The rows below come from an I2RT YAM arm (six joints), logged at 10 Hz.
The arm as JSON. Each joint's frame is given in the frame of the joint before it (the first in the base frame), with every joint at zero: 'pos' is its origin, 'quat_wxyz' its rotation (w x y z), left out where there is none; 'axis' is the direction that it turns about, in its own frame. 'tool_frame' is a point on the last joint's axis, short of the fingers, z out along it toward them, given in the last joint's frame.
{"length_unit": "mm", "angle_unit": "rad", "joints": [
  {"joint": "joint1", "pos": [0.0, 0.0, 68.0], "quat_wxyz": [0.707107, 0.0, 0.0, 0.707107], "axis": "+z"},
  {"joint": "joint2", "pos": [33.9, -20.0, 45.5], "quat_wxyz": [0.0, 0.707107, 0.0, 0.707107], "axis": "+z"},
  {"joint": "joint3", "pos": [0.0, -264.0, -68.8], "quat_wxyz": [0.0, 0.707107, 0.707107, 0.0], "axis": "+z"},
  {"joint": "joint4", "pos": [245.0, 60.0, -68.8], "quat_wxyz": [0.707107, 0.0, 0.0, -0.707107], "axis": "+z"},
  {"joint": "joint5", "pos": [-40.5, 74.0, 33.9], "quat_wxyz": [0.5, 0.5, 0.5, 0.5], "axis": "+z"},
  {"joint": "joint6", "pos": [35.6, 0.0, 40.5], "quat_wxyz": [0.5, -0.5, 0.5, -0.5], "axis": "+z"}
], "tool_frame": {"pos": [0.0, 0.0, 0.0], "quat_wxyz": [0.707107, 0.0, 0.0, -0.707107]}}
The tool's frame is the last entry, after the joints.
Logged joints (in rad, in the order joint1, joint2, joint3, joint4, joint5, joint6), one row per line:
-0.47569, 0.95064, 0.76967, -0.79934, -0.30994, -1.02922
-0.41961, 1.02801, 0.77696, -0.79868, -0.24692, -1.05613
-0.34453, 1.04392, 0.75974, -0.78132, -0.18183, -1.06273
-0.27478, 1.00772, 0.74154, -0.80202, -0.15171, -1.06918
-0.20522, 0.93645, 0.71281, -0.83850, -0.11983, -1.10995
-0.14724, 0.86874, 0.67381, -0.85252, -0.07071, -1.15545
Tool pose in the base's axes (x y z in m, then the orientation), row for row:
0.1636, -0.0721, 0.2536, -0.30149, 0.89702, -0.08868, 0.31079
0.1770, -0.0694, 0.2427, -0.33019, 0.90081, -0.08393, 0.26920
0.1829, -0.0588, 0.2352, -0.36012, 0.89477, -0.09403, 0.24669
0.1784, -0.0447, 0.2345, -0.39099, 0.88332, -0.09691, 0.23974
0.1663, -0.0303, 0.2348, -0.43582, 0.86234, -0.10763, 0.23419
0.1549, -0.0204, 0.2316, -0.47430, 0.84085, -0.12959, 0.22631
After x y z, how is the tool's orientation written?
As a quaternion, x y z w.
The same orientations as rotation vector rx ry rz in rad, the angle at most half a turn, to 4 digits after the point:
-0.7960, 2.3684, -0.2341
-0.8902, 2.4286, -0.2263
-0.9822, 2.4404, -0.2565
-1.0702, 2.4178, -0.2653
-1.1964, 2.3673, -0.2955
-1.3074, 2.3178, -0.3572

